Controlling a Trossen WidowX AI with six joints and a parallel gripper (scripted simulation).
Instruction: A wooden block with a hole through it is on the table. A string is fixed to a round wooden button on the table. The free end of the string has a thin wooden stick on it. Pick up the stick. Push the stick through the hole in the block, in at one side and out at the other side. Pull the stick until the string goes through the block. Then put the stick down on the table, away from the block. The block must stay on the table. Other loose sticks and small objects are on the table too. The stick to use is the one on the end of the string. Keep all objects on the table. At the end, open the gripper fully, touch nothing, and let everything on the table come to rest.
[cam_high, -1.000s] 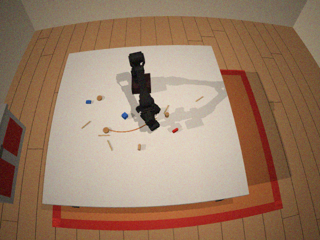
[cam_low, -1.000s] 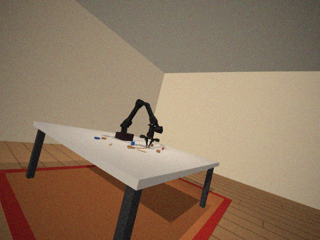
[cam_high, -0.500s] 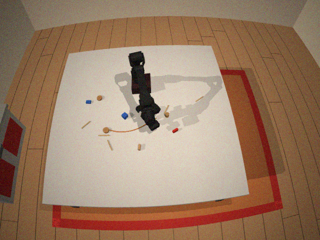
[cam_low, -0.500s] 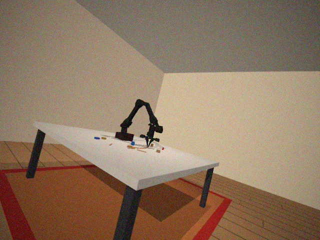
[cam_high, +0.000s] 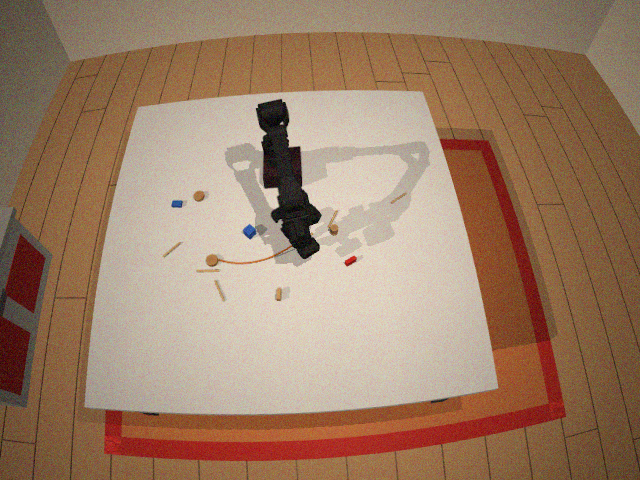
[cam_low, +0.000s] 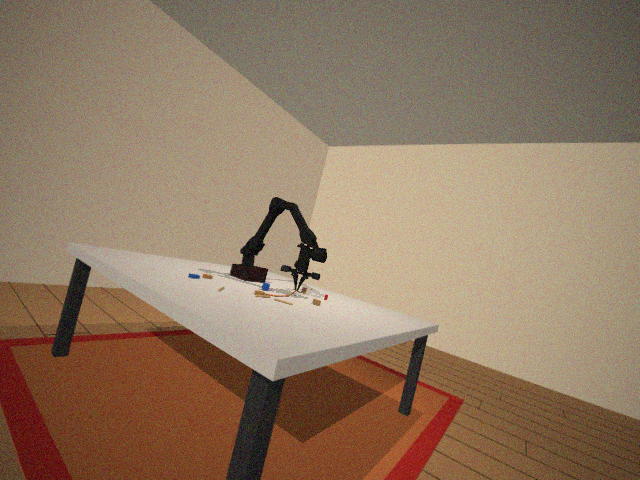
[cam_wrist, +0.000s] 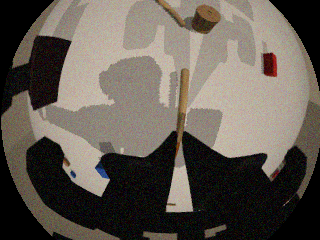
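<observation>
Now: the wooden block 17 cm ahead of my gripper tip, 3 cm to the right of it and 1 cm below it. From my gripper tip the other things lie so: thin stick (1 cm behind, 1 cm to the left); red piece (4 cm ahead, 18 cm to the left, 1 cm below); blue cube (4 cm behind, 16 cm to the right, 1 cm below).
</observation>
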